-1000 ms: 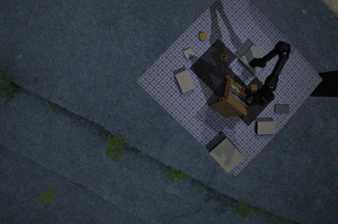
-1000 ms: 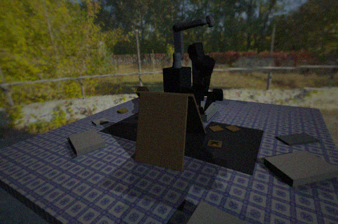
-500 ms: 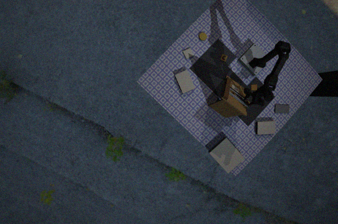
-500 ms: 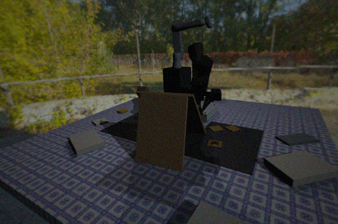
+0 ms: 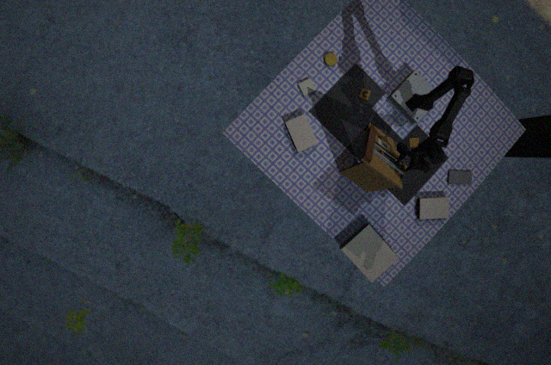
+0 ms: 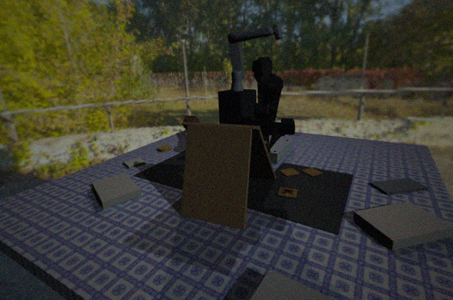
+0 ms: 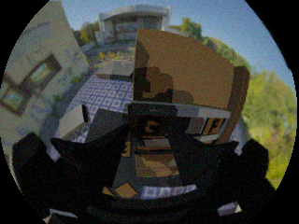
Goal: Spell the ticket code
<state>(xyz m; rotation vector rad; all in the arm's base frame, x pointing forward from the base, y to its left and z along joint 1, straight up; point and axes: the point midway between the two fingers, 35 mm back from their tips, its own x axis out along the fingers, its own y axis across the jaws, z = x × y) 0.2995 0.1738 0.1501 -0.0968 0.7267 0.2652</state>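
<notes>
Right now my gripper tip is 4 cm short of the letter tile marked f and 13 cm to the left of it. Also, from my gripper tip: letter tile marked g (right at my gripper tip); then brown letter board (4 cm ahead, 8 cm to the right, 7 cm below); then dark mat (12 cm behind, 16 cm to the right, 17 cm below).
</notes>
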